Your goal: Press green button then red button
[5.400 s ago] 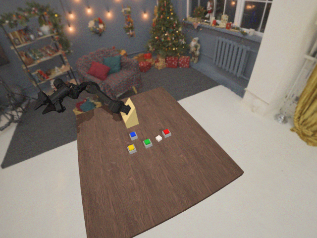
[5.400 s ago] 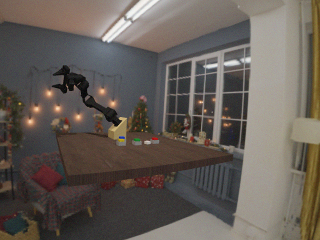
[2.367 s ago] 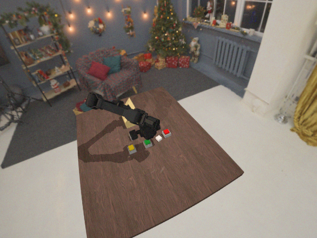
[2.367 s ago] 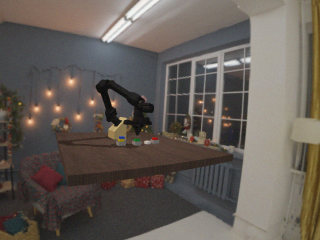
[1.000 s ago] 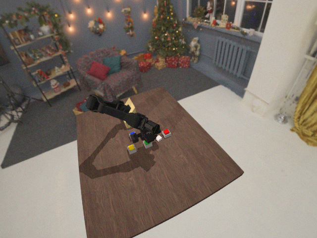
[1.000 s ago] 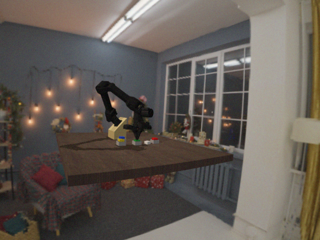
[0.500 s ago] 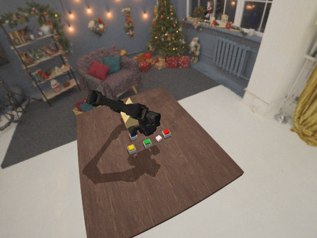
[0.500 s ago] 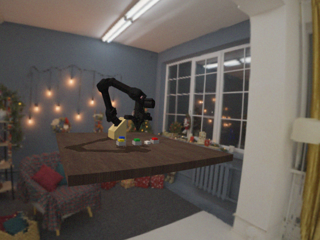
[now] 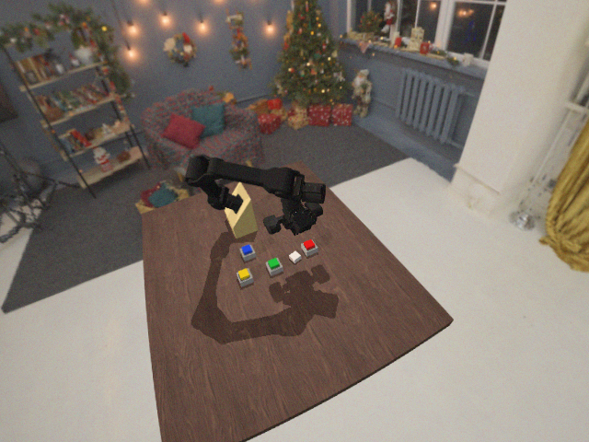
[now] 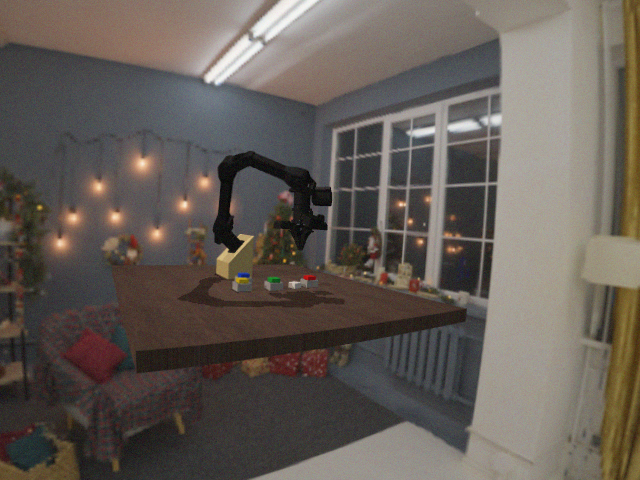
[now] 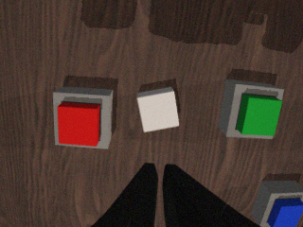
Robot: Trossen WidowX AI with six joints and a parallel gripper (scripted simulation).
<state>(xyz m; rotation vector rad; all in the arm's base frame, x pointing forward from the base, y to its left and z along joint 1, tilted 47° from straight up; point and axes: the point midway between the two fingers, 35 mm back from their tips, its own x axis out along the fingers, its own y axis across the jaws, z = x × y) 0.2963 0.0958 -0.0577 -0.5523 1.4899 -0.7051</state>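
My gripper tip is now 2 cm past the red button, 6 cm to the right of it and 10 cm above it. Round my gripper tip: blue button 12 cm behind, 15 cm to the right, 10 cm below; white block 1 cm behind, 1 cm to the right, 12 cm below; green button 1 cm behind, 9 cm to the right, 10 cm below.
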